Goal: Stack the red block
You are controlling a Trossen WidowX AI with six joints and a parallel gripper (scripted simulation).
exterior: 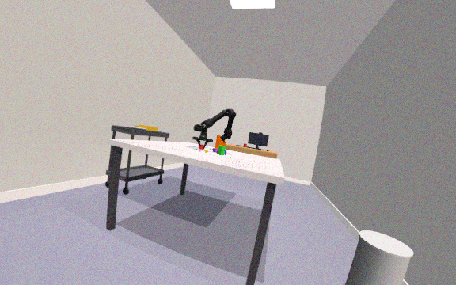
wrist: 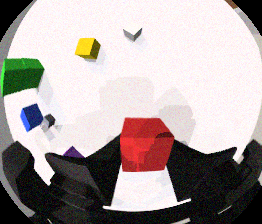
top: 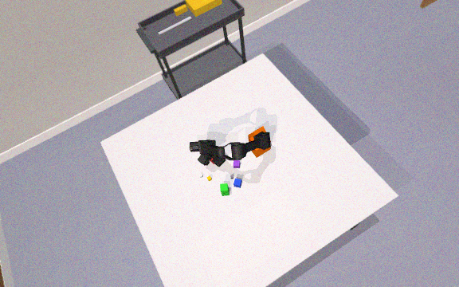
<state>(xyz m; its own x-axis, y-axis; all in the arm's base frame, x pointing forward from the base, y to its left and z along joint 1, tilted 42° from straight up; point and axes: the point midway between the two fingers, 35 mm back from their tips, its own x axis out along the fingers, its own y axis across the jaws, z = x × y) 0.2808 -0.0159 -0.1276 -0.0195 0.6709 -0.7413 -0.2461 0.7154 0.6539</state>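
My gripper tip is 21 cm to the right of the blue cube and 4 cm past it. From my gripper tip the other things lie so: purple cube: 11 cm to the left, 10 cm behind; red block: 1 cm above; small yellow cube: 9 cm to the left, 8 cm ahead, 1 cm below.
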